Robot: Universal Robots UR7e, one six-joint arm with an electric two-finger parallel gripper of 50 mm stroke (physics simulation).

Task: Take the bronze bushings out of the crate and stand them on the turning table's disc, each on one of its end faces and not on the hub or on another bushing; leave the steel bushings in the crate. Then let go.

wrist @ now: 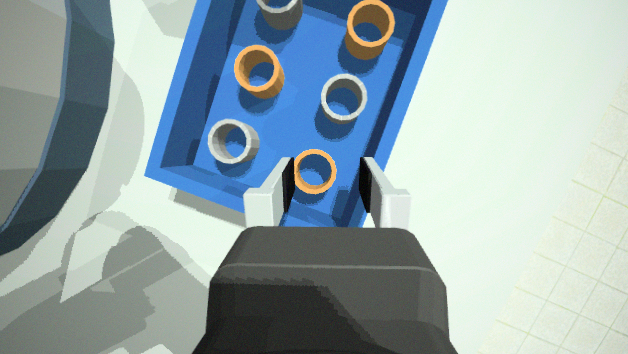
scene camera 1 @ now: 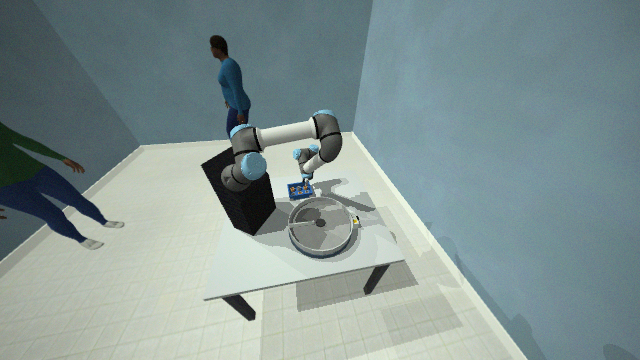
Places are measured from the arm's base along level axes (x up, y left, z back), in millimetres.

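Pixels of known places: gripper, fingertip midpoint: (wrist: 326, 173) (scene camera 1: 304, 184); arm's base, link origin: (scene camera 1: 236, 178).
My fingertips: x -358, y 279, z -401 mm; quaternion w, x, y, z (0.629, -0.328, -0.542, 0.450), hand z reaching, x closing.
Note:
For each thing: its top centre in the pictures, then the offset to it from my fingertips. "pt": a spot on its surface instead.
- blue crate, top centre: (wrist: 293, 75) (scene camera 1: 299, 188) dx -1, dy -43, dz +49 mm
- bronze bushing, top centre: (wrist: 313, 171) dx -20, dy -8, dz -4 mm
- top edge, surface spot: (wrist: 285, 21) pt dx -34, dy -71, dz +90 mm
- turning table's disc, top centre: (scene camera 1: 320, 222) dx +10, dy -408, dz -48 mm
- dark hub, top centre: (scene camera 1: 320, 222) dx +10, dy -408, dz -48 mm
- pale bar, surface spot: (scene camera 1: 302, 224) pt dx +22, dy -410, dz +73 mm
- small box with a yellow patch, surface spot: (scene camera 1: 355, 220) pt dx +9, dy -440, dz -284 mm
The blue crate (scene camera 1: 301, 197) (wrist: 176, 100) holds upright bushings. A bronze bushing (wrist: 314, 191) appears between the finger lines, nearer the left finger. Two more bronze bushings stand farther up, one left (wrist: 272, 90) and one right (wrist: 367, 51). Steel bushings stand at the left (wrist: 252, 142), right of the middle (wrist: 342, 119) and at the top edge (wrist: 285, 21), cut off by the view. My gripper (scene camera 1: 306, 183) (wrist: 326, 173) is open, over the crate's near end in the wrist view, holding nothing. The turning table's disc (scene camera 1: 330, 237) has a dark hub (scene camera 1: 320, 223).
A raised wall (scene camera 1: 353, 227) (wrist: 85, 100) rings the disc, and a pale bar (scene camera 1: 302, 224) reaches from it towards the hub. A small box with a yellow patch (scene camera 1: 355, 220) sits at its right. A black pedestal (scene camera 1: 250, 205) carries the arm. Two people stand beyond the table (scene camera 1: 240, 265).

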